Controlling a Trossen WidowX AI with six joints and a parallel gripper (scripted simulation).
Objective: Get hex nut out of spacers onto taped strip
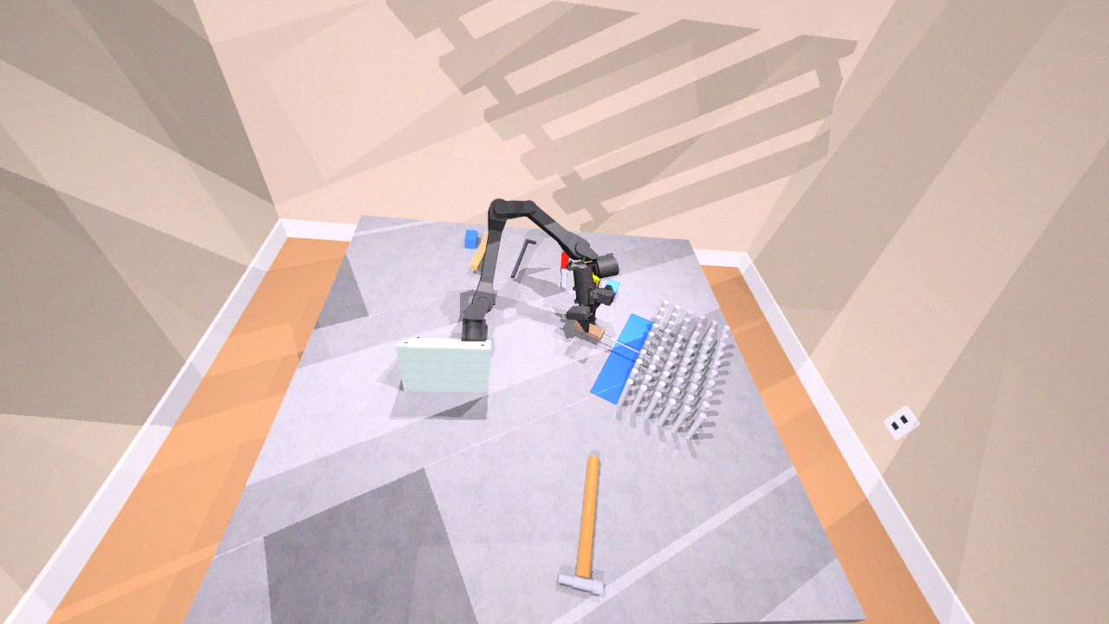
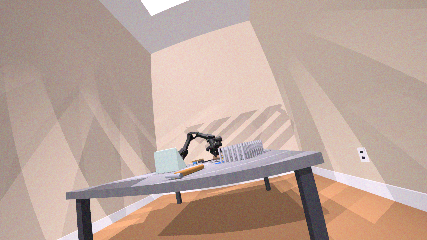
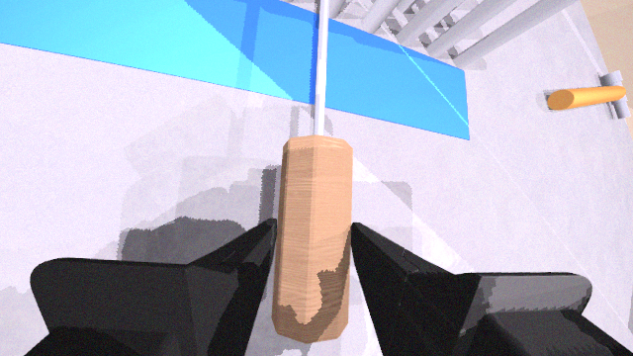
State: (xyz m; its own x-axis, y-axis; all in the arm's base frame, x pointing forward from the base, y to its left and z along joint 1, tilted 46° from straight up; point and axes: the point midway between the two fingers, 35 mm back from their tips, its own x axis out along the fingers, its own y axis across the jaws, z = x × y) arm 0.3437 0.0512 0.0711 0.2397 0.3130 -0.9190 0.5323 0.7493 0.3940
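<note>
The blue taped strip lies 11 cm ahead of my gripper tip, 7 cm to the right of it and 4 cm below it. Round my gripper tip: yellow block (27 cm to the left, 5 cm ahead, 2 cm below); then red-handled tool (31 cm to the left, 3 cm below, 3 cm behind); then hook tool (9 cm ahead, 6 cm to the right, 1 cm below).
</note>
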